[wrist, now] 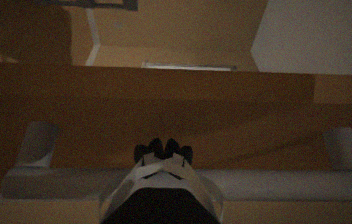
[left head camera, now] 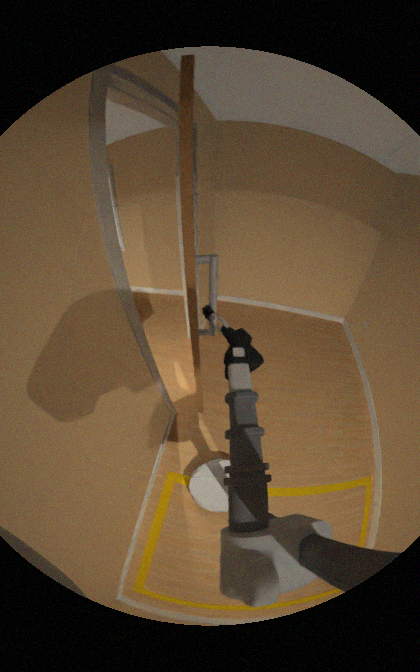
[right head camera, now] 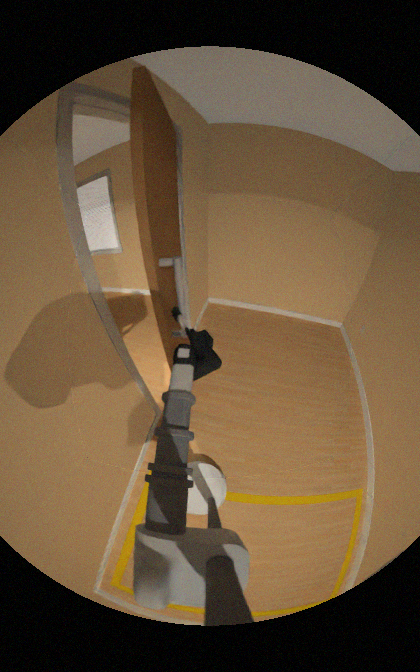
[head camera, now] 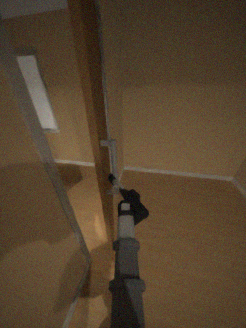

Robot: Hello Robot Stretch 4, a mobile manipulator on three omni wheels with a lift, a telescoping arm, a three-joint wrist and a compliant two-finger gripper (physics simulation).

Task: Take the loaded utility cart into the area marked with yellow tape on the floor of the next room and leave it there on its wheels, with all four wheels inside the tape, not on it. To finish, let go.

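Frame: origin at the robot's base, x left, y back, z up, level; millimetres.
Seen in the pictures: gripper, fingertip midpoint: [wrist: 163, 151] [head camera: 109, 176].
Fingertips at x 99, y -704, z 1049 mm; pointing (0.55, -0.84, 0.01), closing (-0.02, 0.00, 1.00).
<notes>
A point is followed by its place in that frame.
My gripper [head camera: 112, 179] {y -704, x 99, z 1049 mm} [left head camera: 209, 313] [right head camera: 177, 314] [wrist: 163, 151] {y -704, x 99, z 1049 mm} is shut on the grey bar handle [head camera: 113, 156] {y -697, x 64, z 1197 mm} [left head camera: 214, 280] [right head camera: 180, 280] [wrist: 285, 185] {y -697, x 59, z 1181 mm} of a brown door [head camera: 87, 75] {y -631, x 130, z 1564 mm} [left head camera: 187, 200] [right head camera: 160, 175] [wrist: 200, 125] {y -695, x 129, z 1093 mm}. The door stands partly open. The fingertips show past the bar in the wrist view. Yellow tape [left head camera: 155, 535] [right head camera: 295, 500] outlines an area on the floor on my side of the door, low in both side head views; my arm hides part of it. I cannot make out the utility cart.
A grey door frame [left head camera: 99, 175] [right head camera: 66, 175] stands left of the door. A window [head camera: 37, 92] {y -2642, x 1573, z 1478 mm} [right head camera: 97, 215] shows through the gap. A white disc [left head camera: 207, 485] [right head camera: 206, 487] overlaps the tape's far line. A dark grey frame-like thing [wrist: 131, 5] {y -1432, x 1481, z 800 mm} shows at the wrist view's top left.
</notes>
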